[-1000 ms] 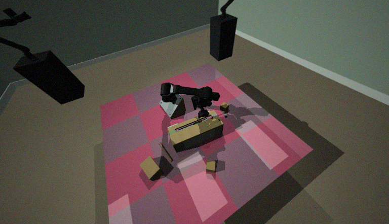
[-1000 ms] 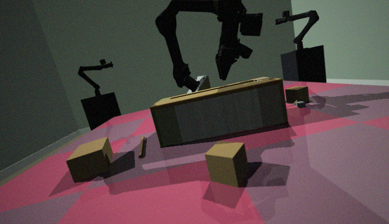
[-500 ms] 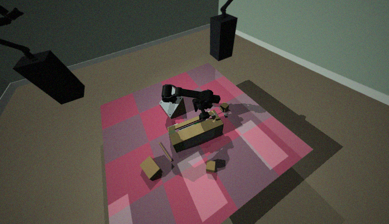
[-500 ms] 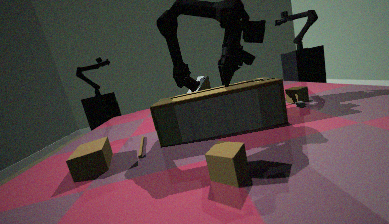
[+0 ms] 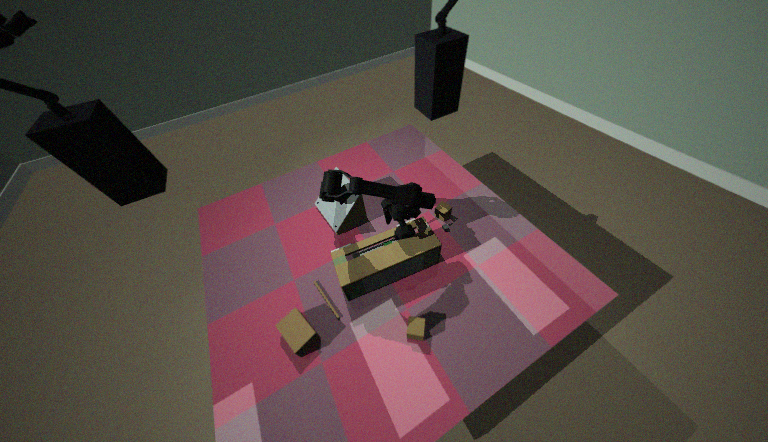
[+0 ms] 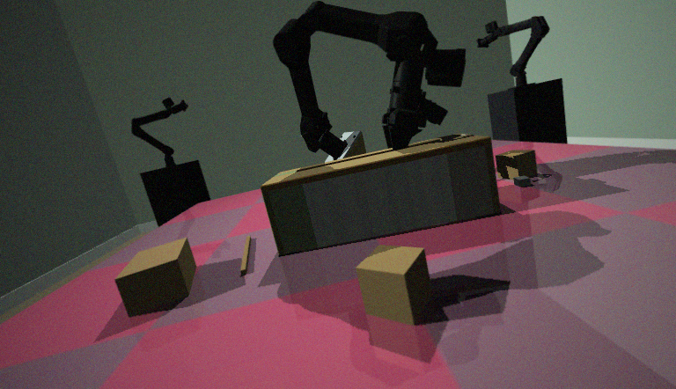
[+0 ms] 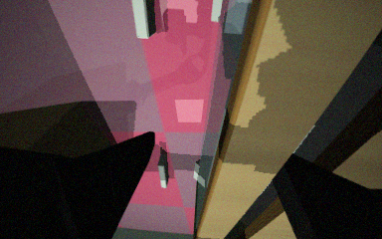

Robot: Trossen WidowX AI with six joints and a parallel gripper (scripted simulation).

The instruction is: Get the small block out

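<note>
Now: gripper tip 50 mm short of the green block, 40 mm to the left of it and 20 mm above it. From my gripper tip the other things lie so: box (30 mm ahead, 60 mm to the right, 40 mm below); then grey piece (40 mm ahead, 240 mm to the left, 100 mm below); then thin stick (80 mm ahead, 330 mm to the right, 100 mm below).
</note>
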